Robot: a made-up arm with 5 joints. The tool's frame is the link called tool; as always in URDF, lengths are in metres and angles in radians.
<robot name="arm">
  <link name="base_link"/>
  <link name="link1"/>
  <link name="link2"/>
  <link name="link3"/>
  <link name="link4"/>
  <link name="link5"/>
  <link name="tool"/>
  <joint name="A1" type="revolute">
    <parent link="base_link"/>
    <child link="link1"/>
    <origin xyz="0 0 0.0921"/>
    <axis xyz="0 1 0"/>
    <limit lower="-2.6" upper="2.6"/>
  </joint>
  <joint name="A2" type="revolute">
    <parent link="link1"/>
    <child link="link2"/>
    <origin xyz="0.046 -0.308 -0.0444"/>
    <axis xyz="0 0 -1"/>
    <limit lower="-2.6" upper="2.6"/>
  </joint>
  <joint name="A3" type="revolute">
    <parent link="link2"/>
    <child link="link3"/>
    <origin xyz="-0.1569 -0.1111 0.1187"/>
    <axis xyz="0 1 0"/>
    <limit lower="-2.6" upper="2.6"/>
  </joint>
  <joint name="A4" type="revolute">
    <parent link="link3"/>
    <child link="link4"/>
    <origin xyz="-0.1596 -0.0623 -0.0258"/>
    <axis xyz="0 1 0"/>
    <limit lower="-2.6" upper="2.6"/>
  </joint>
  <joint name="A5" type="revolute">
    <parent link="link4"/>
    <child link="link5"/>
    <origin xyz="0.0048 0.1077 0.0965"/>
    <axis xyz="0 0 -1"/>
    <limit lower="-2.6" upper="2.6"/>
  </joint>
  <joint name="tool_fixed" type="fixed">
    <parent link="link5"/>
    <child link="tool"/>
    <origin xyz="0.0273 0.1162 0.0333"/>
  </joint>
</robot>
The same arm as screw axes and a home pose.
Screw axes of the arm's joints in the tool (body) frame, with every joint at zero. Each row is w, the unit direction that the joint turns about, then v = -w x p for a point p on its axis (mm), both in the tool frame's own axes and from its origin. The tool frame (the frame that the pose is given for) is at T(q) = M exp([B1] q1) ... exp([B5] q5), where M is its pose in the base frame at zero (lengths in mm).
B1: w 0 1 0 v 178.3 0 238.4
B2: w 0 0 -1 v 50.5 284.4 0
B3: w 0 1 0 v 104 0 127.5
B4: w 0 1 0 v 129.8 0 -32.1
B5: w 0 0 -1 v 116.2 -27.3 0
M =
1 0 0 -238.4
0 1 0 -257.5
0 0 1 270.4
0 0 0 1
Joint limits (rad, base to tool): -2.6..2.6 -2.6..2.6 -2.6..2.6 -2.6..2.6 -2.6..2.6

